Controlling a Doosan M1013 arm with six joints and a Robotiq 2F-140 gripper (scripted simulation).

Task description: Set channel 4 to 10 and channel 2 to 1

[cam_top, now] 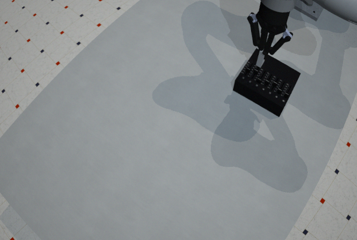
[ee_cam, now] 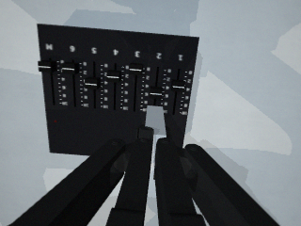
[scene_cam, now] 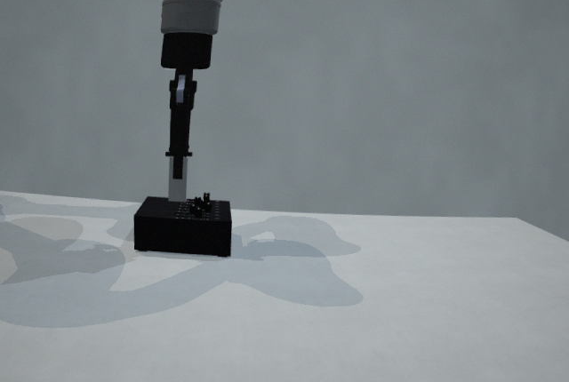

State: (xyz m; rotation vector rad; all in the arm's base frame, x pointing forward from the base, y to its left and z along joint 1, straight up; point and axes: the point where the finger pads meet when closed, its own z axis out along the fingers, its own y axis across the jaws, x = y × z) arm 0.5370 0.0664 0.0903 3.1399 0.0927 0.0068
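The channel 2 fader cap is 20 mm ahead of my hand and 40 mm below it. Also, from my hand: channel 5 fader cap 20 mm ahead, 70 mm to the left, 40 mm below; channel 4 fader cap 40 mm ahead, 50 mm to the left, 40 mm below; channel 1 fader cap 30 mm ahead, 20 mm to the right, 40 mm below.
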